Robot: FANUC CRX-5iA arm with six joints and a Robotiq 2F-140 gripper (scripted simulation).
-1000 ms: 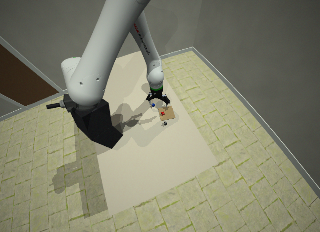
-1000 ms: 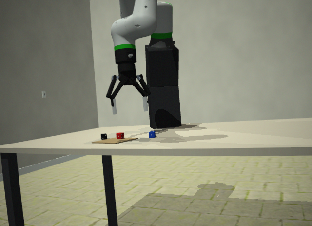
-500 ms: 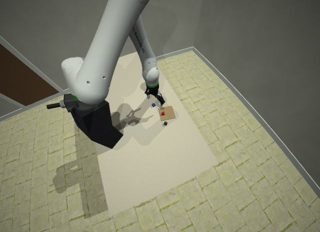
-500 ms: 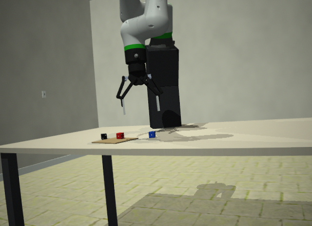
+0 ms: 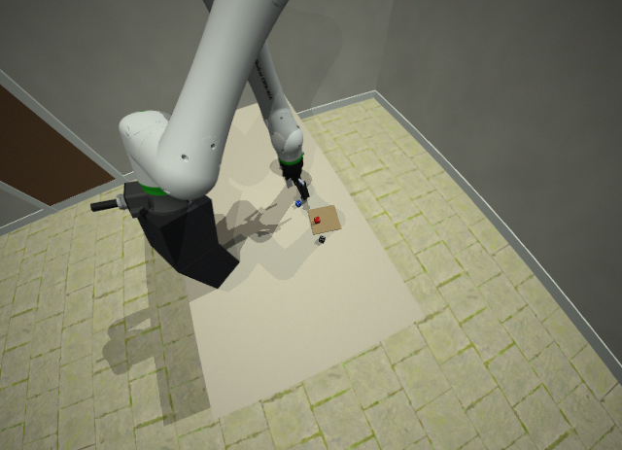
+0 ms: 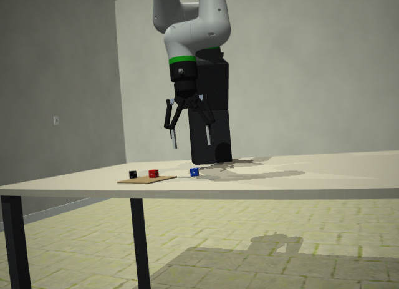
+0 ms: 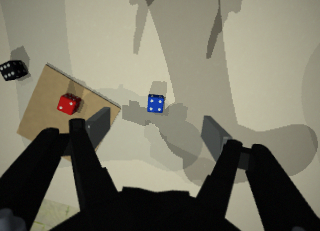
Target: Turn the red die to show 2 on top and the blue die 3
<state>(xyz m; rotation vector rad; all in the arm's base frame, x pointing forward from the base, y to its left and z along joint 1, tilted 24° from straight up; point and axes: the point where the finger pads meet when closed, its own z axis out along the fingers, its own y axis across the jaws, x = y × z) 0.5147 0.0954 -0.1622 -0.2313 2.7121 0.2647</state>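
The blue die is 10 cm below my hand. The rest, counted from my hand: red die 13 cm to the right, 10 cm below, 4 cm ahead; then black die 23 cm to the right, 10 cm below, 1 cm ahead; then brown mat 14 cm to the right, 11 cm below, 7 cm ahead.
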